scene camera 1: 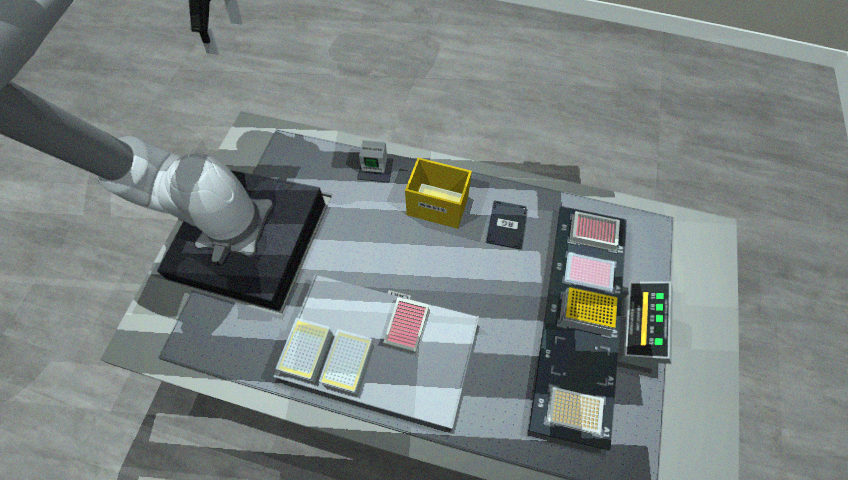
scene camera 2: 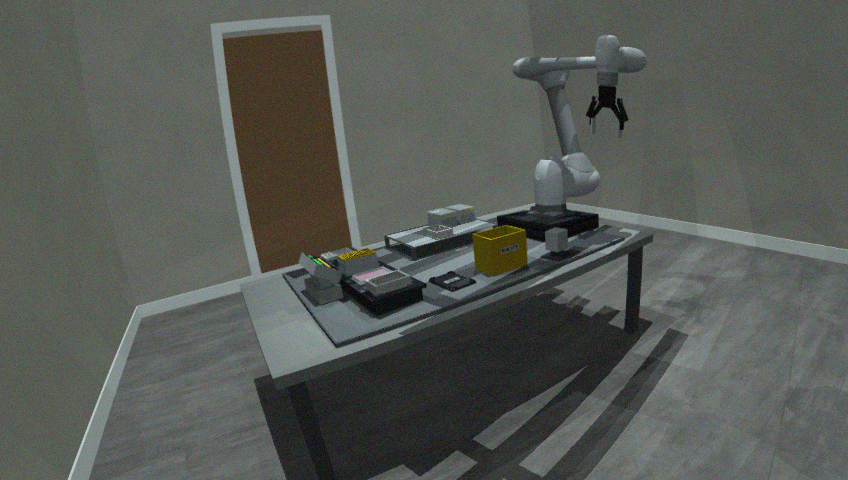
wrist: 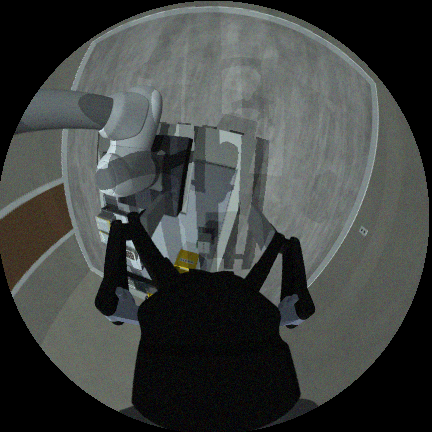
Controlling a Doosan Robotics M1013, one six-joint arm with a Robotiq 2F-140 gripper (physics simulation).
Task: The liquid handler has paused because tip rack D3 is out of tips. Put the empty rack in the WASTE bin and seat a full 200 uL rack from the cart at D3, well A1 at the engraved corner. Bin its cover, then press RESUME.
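Observation:
My gripper is open and empty, high above the floor beyond the table edge, pointing down. A yellow rack with dark holes sits at D3. The yellow WASTE bin holds a pale flat-topped item. On the cart stand two yellow-edged racks with pale tops, one left of the other, and a red-striped rack. The console shows a yellow bar and several green squares; I cannot read a RESUME label.
Other labware sits at D1, D2 and D5. A dark pad marked RG lies between deck and bin. A small grey box with a green screen stands beside the bin.

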